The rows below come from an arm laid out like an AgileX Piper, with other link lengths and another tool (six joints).
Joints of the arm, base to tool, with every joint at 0 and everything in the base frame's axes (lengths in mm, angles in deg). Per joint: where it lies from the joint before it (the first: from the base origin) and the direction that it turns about. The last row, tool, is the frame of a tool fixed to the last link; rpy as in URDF.
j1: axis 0 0 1 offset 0 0 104.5
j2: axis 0 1 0 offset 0 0 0
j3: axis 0 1 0 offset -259.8 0 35.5
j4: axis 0.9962 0 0.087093 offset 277.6 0 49
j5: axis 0 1 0 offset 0 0 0
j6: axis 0.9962 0 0.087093 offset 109.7 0 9.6
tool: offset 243.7 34 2.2 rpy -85.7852 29.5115 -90.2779
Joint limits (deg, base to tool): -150..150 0..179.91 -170..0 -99.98..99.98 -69.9..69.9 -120..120
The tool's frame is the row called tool.
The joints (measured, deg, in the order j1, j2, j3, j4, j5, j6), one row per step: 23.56 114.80 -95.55 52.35 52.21 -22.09; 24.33 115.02 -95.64 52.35 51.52 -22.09; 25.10 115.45 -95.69 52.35 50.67 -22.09; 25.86 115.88 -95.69 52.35 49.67 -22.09; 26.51 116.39 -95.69 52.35 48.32 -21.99; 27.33 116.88 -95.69 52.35 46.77 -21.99
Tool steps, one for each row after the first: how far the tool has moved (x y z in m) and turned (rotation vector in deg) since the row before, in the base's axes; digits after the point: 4 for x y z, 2 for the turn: -0.0017 0.0056 -0.0010 -0.01 -0.32 0.24; -0.0010 0.0054 -0.0033 -0.10 -0.20 0.12; -0.0003 0.0052 -0.0036 -0.11 -0.25 0.00; 0.0026 0.0043 -0.0040 -0.10 -0.33 -0.44; 0.0023 0.0055 -0.0037 -0.09 -0.56 -0.36
